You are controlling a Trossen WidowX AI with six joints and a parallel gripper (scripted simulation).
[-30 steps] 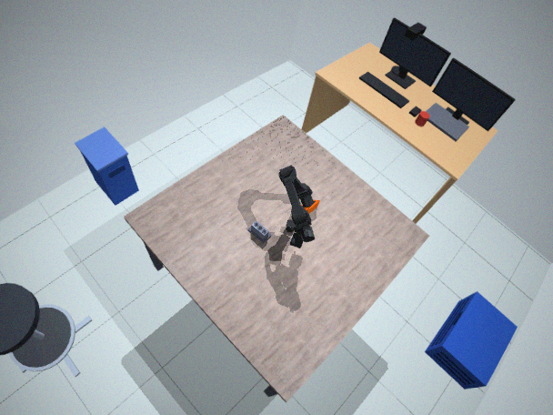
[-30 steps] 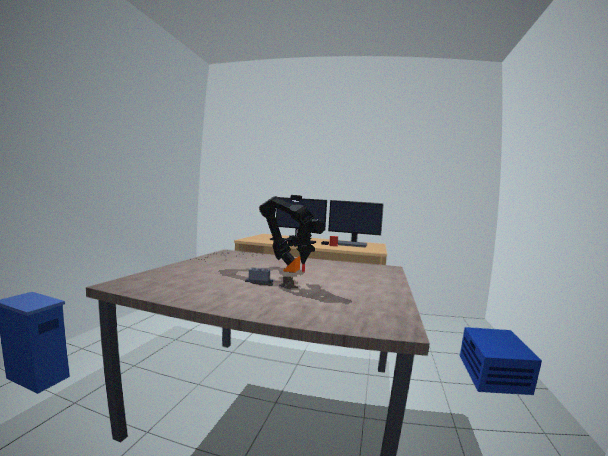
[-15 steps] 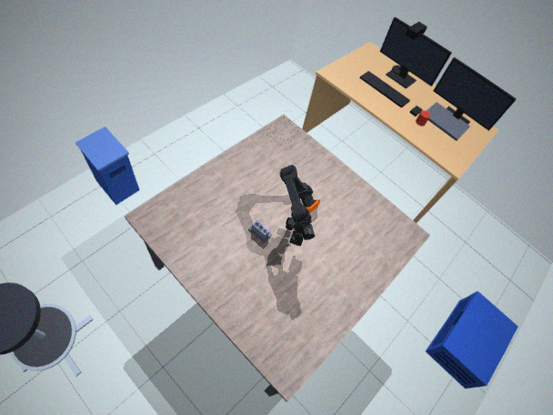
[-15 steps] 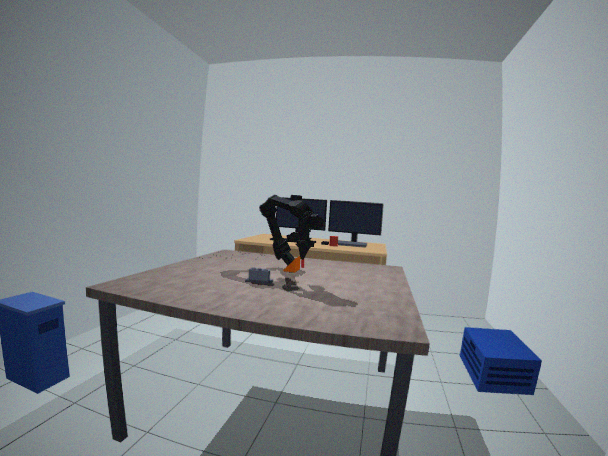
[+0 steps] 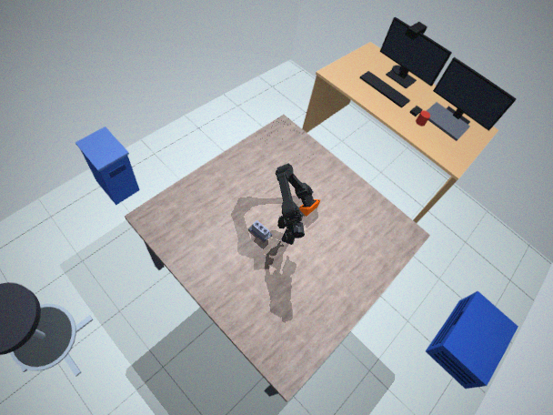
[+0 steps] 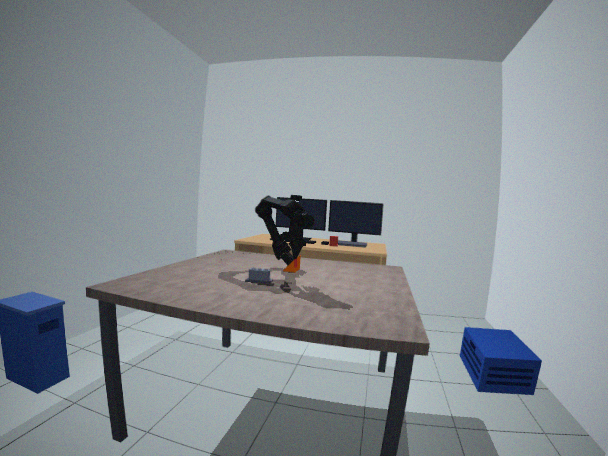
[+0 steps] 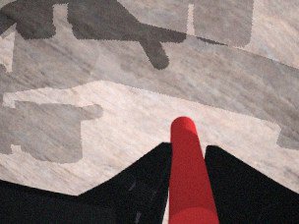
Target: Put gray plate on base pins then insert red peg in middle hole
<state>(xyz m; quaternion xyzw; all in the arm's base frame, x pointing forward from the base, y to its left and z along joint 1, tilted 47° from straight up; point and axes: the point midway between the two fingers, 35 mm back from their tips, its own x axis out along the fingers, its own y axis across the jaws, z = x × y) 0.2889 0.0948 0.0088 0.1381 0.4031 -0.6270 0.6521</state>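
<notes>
The gray plate is 16 cm to the right of my gripper tip, 7 cm below it and 5 cm ahead of it. The rest, counted from my gripper tip: red peg: right at my gripper tip.
</notes>
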